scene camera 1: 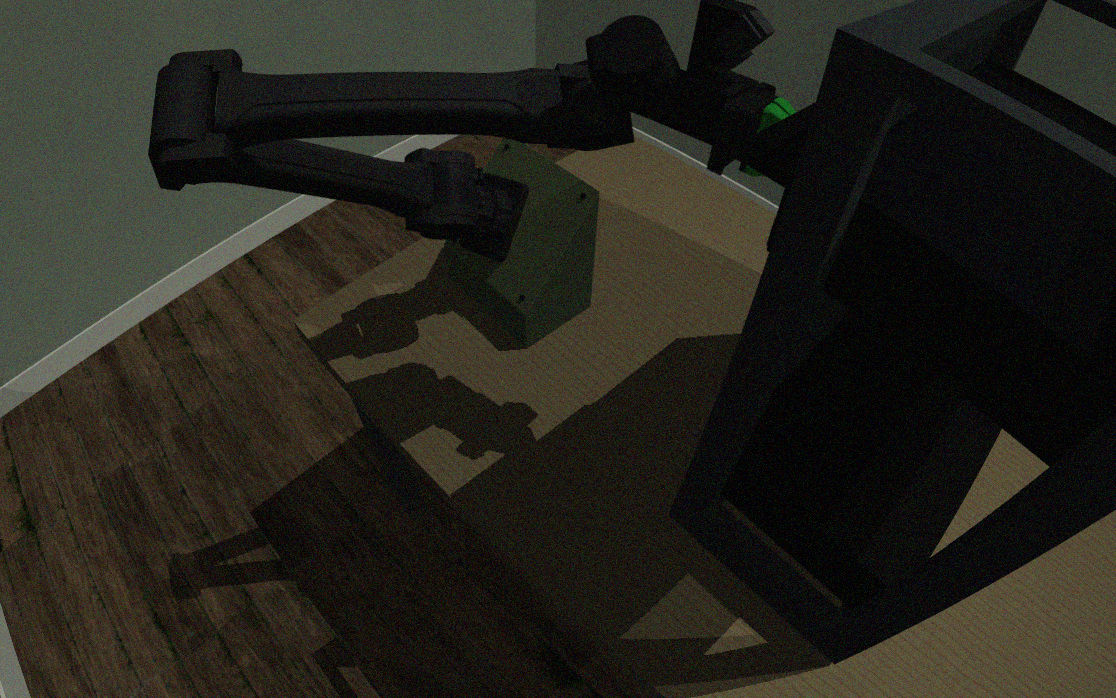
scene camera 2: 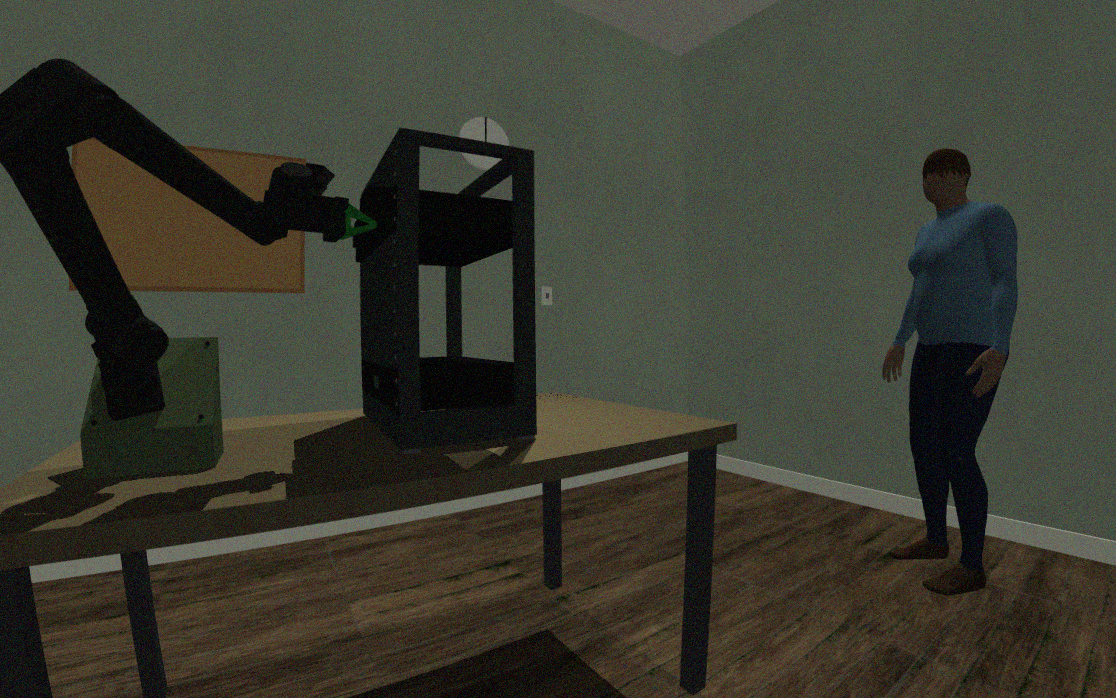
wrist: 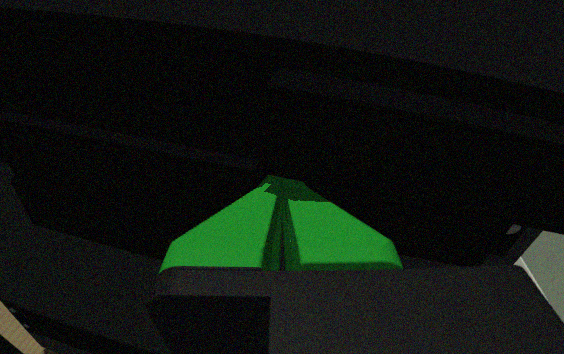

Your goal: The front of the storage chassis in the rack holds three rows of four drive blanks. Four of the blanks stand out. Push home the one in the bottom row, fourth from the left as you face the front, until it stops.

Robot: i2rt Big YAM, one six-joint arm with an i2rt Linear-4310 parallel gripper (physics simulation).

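Pixels of known places: gripper, fingertip midpoint: [scene camera 2: 376, 224] [wrist: 282, 178]; arm's base, origin of the base link: [scene camera 1: 496, 217] [scene camera 2: 134, 388].
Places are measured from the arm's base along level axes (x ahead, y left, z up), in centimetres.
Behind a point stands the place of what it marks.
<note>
The black rack [scene camera 1: 707, 460] {x 45.9, y -17.2, z 3.5 cm} [scene camera 2: 524, 329] {x 70.4, y -21.1, z 9.5 cm} stands upright on the table. The dark storage chassis [scene camera 2: 465, 226] {x 59.1, y -16.2, z 31.0 cm} sits in its upper part. Its front is very dark in the wrist view, and the separate drive blanks cannot be told apart there. My gripper [scene camera 2: 375, 223] {x 44.6, y -3.1, z 32.2 cm} [wrist: 282, 178] {x 44.6, y -3.1, z 32.2 cm} has green fingers, is shut with nothing between them, and points at the chassis front. In scene camera 2 its tips are at or very near that front. In scene camera 1 the tips are hidden behind the rack. Whether they touch a blank cannot be told.
A second dark unit [scene camera 2: 469, 382] {x 59.9, y -15.8, z -1.5 cm} sits low in the rack. The arm's green base block [scene camera 1: 551, 246] {x 11.3, y -0.8, z 1.2 cm} [scene camera 2: 193, 386] {x 9.6, y -1.7, z -0.1 cm} stands on the table [scene camera 1: 650, 246] {x 13.7, y 23.9, z -14.2 cm} [scene camera 2: 641, 419] {x 107.0, y -21.7, z -14.2 cm} in front of the rack. A person [scene camera 2: 962, 271] stands beyond the table. A cork board [scene camera 2: 189, 222] hangs behind the arm.
</note>
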